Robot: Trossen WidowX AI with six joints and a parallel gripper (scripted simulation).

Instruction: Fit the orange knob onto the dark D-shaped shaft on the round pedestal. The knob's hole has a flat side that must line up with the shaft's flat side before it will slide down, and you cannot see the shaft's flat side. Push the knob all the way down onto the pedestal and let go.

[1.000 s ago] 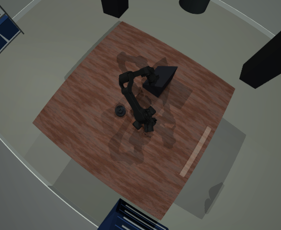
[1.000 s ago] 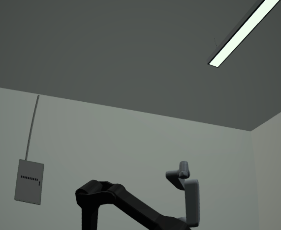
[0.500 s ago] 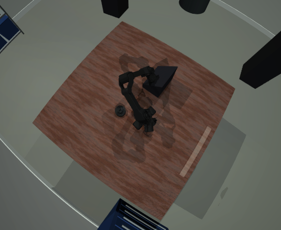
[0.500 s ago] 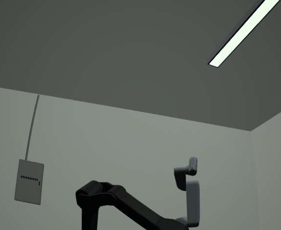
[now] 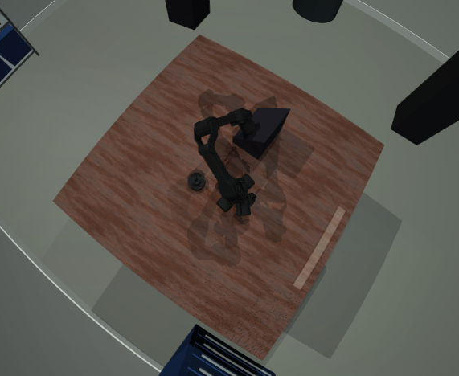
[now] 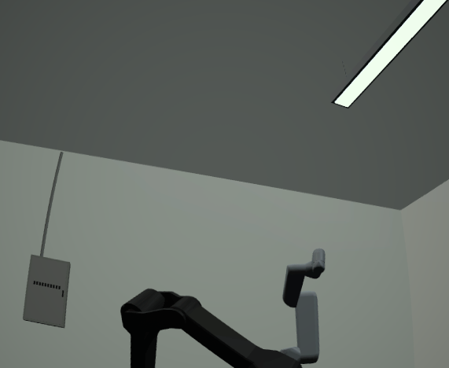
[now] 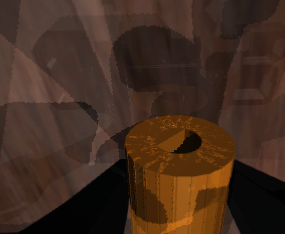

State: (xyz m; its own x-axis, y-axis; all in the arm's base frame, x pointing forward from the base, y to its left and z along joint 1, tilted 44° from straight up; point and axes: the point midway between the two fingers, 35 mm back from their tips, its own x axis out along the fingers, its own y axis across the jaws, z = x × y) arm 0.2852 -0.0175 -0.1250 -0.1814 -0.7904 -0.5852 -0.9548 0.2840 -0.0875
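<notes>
Right now the round pedestal is 18 cm to the right of my gripper tip, 3 cm ahead of it and 2 cm above it. Round my gripper tip: orange knob 1 cm to the right, 1 cm above.
</notes>
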